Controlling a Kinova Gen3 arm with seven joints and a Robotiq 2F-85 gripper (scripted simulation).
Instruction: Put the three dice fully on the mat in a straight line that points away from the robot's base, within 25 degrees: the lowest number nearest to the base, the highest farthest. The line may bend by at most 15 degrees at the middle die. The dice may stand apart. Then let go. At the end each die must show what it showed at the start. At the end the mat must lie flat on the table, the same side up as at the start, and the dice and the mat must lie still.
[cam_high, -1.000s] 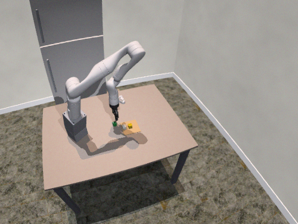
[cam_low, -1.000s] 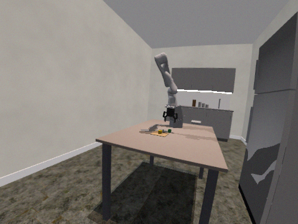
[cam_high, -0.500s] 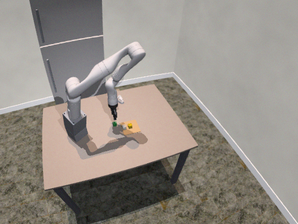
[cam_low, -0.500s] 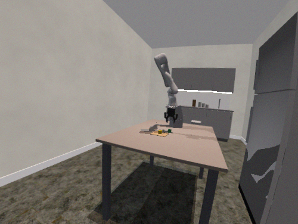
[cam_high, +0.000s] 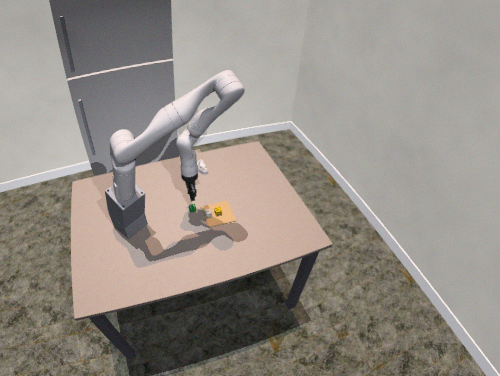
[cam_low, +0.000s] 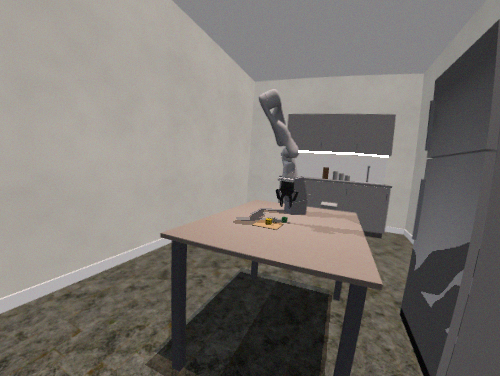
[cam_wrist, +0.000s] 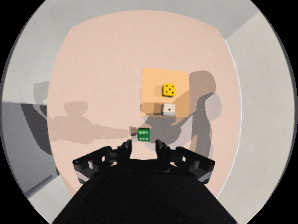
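Now: the green die 90 mm below my hand. Also, from my hand: mat (110 mm below, 110 mm ahead, 80 mm to the right); then white die (90 mm below, 70 mm to the right, 60 mm ahead); then yellow die (110 mm ahead, 90 mm below, 80 mm to the right).
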